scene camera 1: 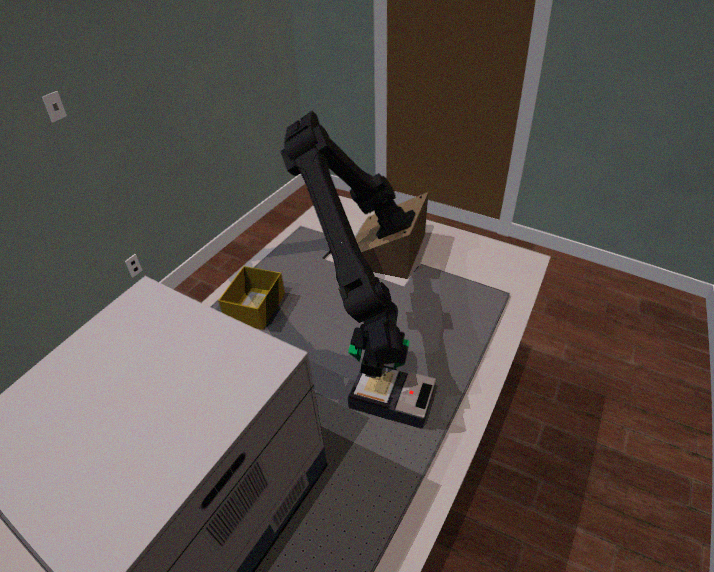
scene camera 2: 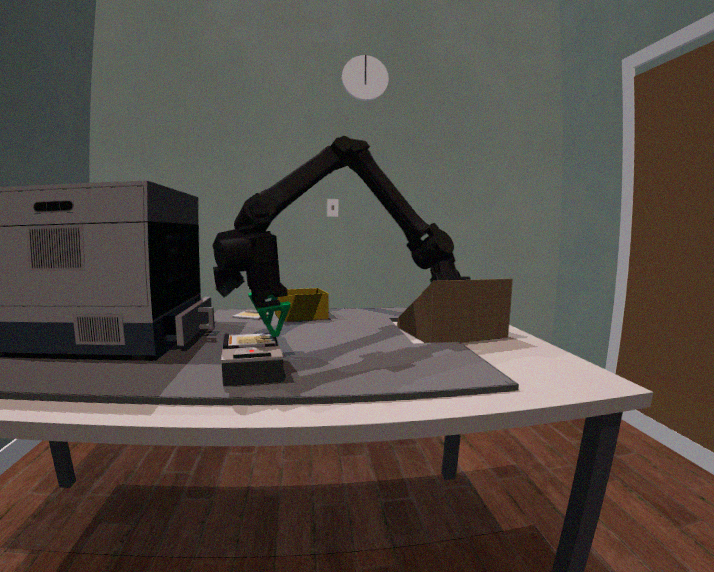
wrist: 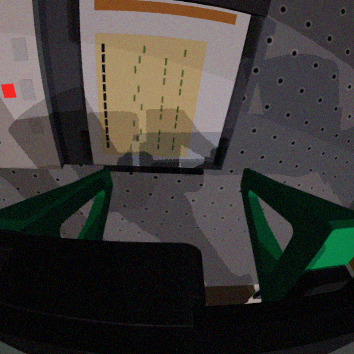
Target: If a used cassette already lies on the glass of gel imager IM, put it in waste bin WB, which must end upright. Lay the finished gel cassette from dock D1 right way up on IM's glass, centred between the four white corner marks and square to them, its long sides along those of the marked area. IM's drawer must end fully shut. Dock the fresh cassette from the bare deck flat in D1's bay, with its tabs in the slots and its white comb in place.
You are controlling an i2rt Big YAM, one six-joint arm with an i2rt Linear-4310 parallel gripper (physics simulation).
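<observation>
The finished gel cassette [scene camera 1: 376,387] [scene camera 2: 253,340] [wrist: 217,95], white with a yellow gel and an orange strip, lies in the bay of dark dock D1 [scene camera 1: 381,409] [scene camera 2: 252,371] [wrist: 54,100]. My gripper [scene camera 1: 381,364] [scene camera 2: 271,332] [wrist: 176,176] is open and empty, low beside the dock's arm-side edge, its fingers apart across the cassette's width in the wrist view. Imager IM [scene camera 1: 148,369] [scene camera 2: 71,268] is the big cabinet; its drawer front [scene camera 2: 191,322] stands out from its face. Glass is hidden. Yellow bin WB [scene camera 1: 243,309] [scene camera 2: 308,305] is upright with something pale inside [scene camera 1: 255,297].
A pale, yellow-centred flat piece [scene camera 2: 245,314], probably the fresh cassette, lies on the deck behind the dock, near the drawer front. The brown wedge base [scene camera 1: 396,256] [scene camera 2: 464,309] carries the arm. IM stands close to the dock, on the side away from the base.
</observation>
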